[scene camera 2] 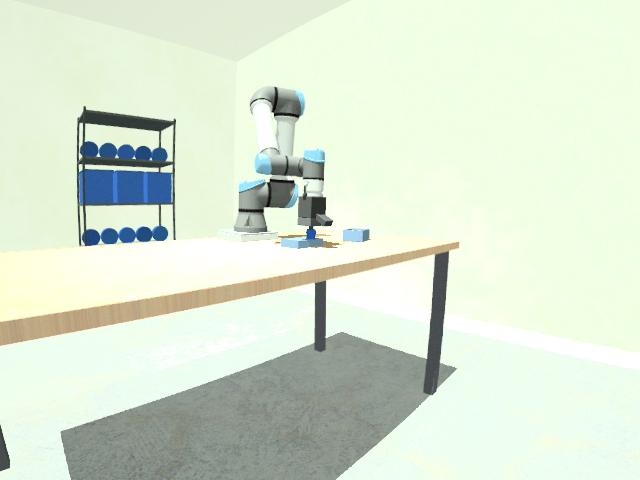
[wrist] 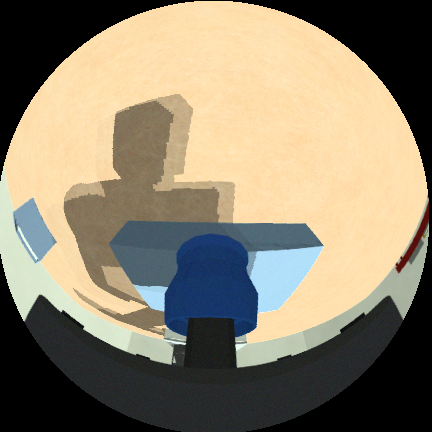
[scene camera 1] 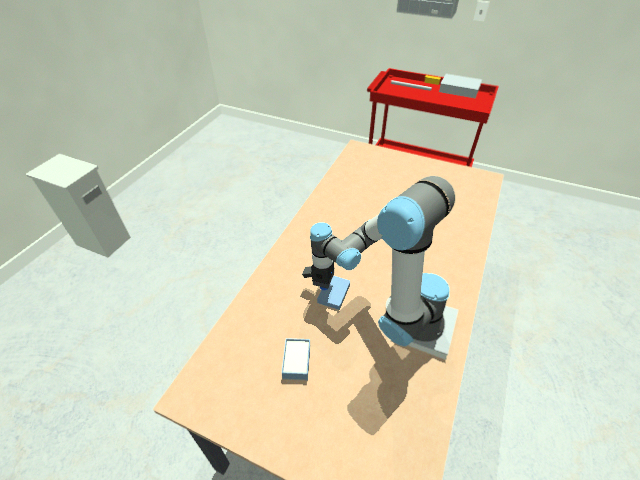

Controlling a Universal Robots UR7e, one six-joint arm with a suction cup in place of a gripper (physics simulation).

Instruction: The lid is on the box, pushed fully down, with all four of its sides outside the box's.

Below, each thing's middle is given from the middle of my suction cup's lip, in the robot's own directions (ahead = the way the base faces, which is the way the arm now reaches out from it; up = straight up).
Labels:
I see my suction cup 40 mm past the lid [wrist: 279,254] and 30 mm above it. The rest, counted from my suction cup: box [scene camera 1: 295,366]: 10 mm behind, 320 mm to the left, 20 mm below.

